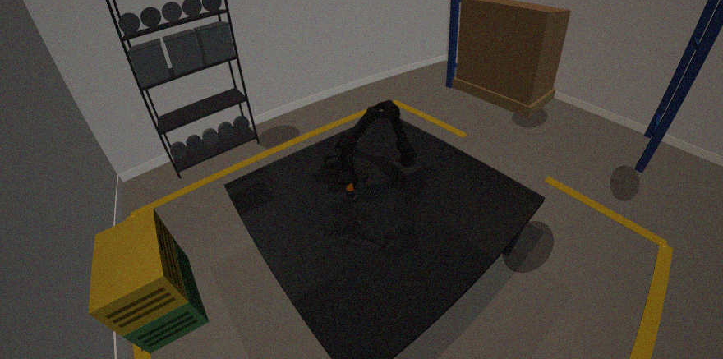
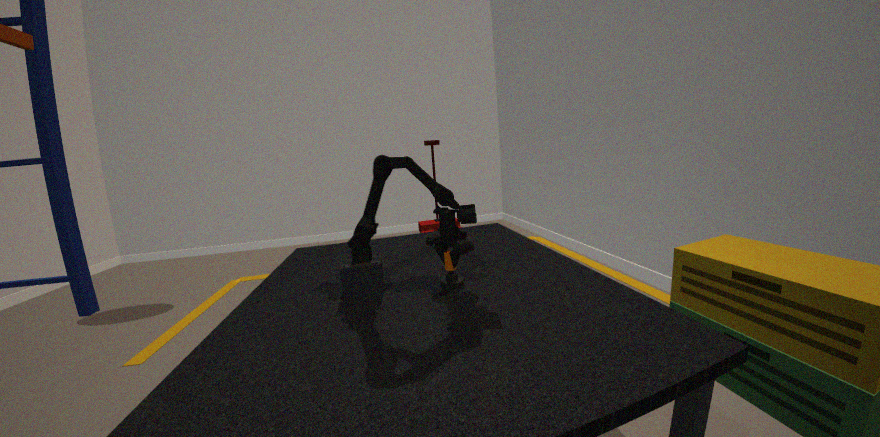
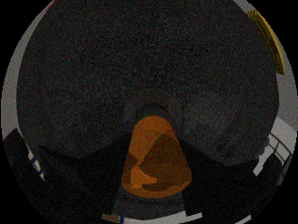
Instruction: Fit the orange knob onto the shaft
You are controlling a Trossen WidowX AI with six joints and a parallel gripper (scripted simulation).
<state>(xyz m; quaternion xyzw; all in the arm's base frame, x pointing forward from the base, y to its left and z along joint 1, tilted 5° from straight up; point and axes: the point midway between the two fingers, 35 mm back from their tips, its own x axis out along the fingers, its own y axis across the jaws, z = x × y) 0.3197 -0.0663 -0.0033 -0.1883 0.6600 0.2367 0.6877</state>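
Right now my gripper tip is 2 cm below the orange knob. The rest, counted from my gripper tip: round pedestal 4 cm below.
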